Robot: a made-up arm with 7 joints. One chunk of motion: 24 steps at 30 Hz.
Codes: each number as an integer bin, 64 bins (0 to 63) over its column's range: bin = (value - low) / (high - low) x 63, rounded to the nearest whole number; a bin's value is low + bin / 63 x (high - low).
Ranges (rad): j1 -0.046..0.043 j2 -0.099..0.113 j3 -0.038..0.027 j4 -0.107..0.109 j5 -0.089..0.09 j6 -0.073..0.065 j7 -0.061..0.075
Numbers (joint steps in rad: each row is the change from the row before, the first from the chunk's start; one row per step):
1: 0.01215 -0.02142 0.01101 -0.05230 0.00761 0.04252 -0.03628
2: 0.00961 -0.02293 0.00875 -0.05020 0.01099 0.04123 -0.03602
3: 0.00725 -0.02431 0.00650 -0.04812 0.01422 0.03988 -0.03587
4: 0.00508 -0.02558 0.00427 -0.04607 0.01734 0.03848 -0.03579
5: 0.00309 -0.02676 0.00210 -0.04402 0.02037 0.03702 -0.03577
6: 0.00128 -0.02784 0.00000 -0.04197 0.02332 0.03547 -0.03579
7: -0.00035 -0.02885 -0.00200 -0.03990 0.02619 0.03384 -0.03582
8: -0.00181 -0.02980 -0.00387 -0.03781 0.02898 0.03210 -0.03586
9: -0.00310 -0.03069 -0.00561 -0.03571 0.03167 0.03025 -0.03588
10: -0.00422 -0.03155 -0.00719 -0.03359 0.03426 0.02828 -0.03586
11: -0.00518 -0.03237 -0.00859 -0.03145 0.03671 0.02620 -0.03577
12: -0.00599 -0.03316 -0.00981 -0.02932 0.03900 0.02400 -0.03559
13: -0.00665 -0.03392 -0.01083 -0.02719 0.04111 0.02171 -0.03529
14: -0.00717 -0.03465 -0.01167 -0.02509 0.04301 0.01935 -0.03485
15: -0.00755 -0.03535 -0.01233 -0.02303 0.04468 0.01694 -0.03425
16: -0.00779 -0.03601 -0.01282 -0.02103 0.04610 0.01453 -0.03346
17: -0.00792 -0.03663 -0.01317 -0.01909 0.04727 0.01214 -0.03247
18: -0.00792 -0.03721 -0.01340 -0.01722 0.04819 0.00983 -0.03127
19: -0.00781 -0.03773 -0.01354 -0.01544 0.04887 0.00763 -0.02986
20: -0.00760 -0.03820 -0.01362 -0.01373 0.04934 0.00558 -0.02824
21: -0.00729 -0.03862 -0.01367 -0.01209 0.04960 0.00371 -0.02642
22: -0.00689 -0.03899 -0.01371 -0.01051 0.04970 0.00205 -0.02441
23: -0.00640 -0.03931 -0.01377 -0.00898 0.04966 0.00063 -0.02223
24: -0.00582 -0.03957 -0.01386 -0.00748 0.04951 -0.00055 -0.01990
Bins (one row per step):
1: 41 23 48 16 34 53 11
2: 39 23 45 17 35 52 12
3: 38 22 43 17 36 52 12
4: 36 22 41 18 37 51 12
5: 35 21 39 18 38 50 12
6: 33 21 37 19 40 50 12
7: 32 21 35 20 41 49 12
8: 31 21 33 20 42 48 12
9: 30 20 31 21 42 47 12
10: 30 20 30 21 43 46 12
11: 29 20 29 22 44 45 12
12: 28 20 27 23 45 44 12
13: 28 19 26 23 46 43 12
14: 27 19 26 24 46 42 12
15: 27 19 25 24 47 41 12
16: 27 19 24 25 48 40 13
17: 27 19 24 26 48 39 13
18: 27 18 24 26 48 38 14
19: 27 18 24 27 49 37 14
20: 27 18 24 27 49 36 15
21: 27 18 24 28 49 35 16
22: 28 18 24 28 49 34 17
23: 28 18 23 29 49 34 18
24: 28 18 23 29 49 33 19

